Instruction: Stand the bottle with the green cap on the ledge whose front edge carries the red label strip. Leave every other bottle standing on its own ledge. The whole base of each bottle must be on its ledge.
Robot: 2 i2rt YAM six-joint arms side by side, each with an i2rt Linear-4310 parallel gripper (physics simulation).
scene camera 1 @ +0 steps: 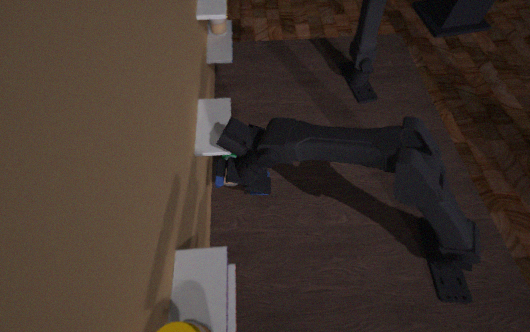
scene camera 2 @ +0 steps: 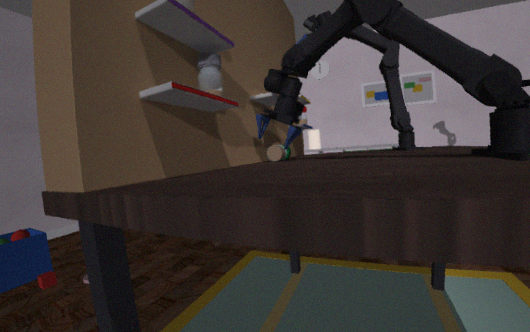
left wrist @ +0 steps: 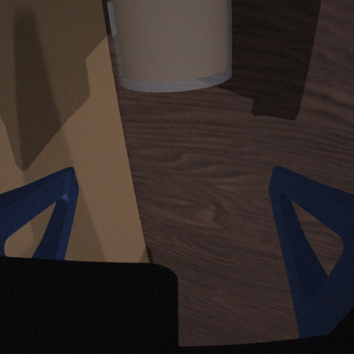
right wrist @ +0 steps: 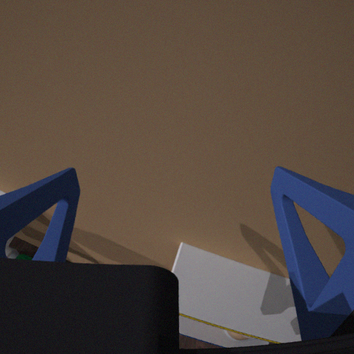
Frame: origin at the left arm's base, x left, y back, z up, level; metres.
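Where they show: left gripper, between the fingertips: (scene camera 1: 234,189) (scene camera 2: 271,143); left arm's base, origin of its link: (scene camera 1: 440,257) (scene camera 2: 513,155); right arm's base, origin of its link: (scene camera 1: 357,82) (scene camera 2: 406,149).
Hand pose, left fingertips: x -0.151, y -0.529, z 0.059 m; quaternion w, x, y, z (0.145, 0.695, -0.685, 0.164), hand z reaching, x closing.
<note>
Things, the pixels of their top centre, and the offset from my left fingertips. "pt": a spot on its surface instead.
- bottle with the green cap, centre of its top: (scene camera 1: 229,160) (scene camera 2: 278,145) dy -0.019, dx -0.091, dz -0.003 m
- red-labelled ledge, centre of its top: (scene camera 1: 213,323) (scene camera 2: 195,97) dy -0.004, dx +0.311, dz +0.096 m
- pale bottle, centre of its top: (scene camera 2: 208,57) dy -0.017, dx +0.249, dz +0.202 m
- purple-edged ledge, centre of its top: (scene camera 1: 197,322) (scene camera 2: 191,29) dy -0.004, dx +0.311, dz +0.236 m
- yellow-capped bottle, a spot on its surface: (scene camera 1: 177,327) pt dy -0.001, dx +0.316, dz +0.342 m
- yellow-edged ledge, centre of its top: (scene camera 1: 213,123) (scene camera 2: 270,98) dy -0.038, dx -0.088, dz +0.166 m
- red-capped bottle, a spot on its surface: (scene camera 2: 303,110) pt dy -0.058, dx -0.510, dz +0.180 m
The bottle with the green cap (scene camera 1: 229,155) (scene camera 2: 276,153) (left wrist: 175,45) lies on its side on the table beside the upright panel. Its green cap also shows at the lower left in the right wrist view. My left gripper (scene camera 1: 240,186) (scene camera 2: 273,143) (left wrist: 173,177) is open and empty. It points down close to the bottle, with its fingertips just above it in scene camera 2. The red-labelled ledge (scene camera 1: 231,300) (scene camera 2: 175,97) juts from the panel, and a pale bottle (scene camera 2: 210,77) stands on it. My right gripper (right wrist: 174,178) is open and empty, facing the panel.
A purple-edged ledge (scene camera 1: 205,280) (scene camera 2: 170,22) is above the red one; a yellow-capped bottle (scene camera 1: 177,327) stands there. A yellow-edged ledge (scene camera 1: 212,112) (scene camera 2: 265,98) (right wrist: 225,285) is farther along. A red-capped bottle (scene camera 2: 303,110) shows behind my left gripper. The panel (scene camera 1: 100,150) (scene camera 2: 105,100) rises beside the table.
</note>
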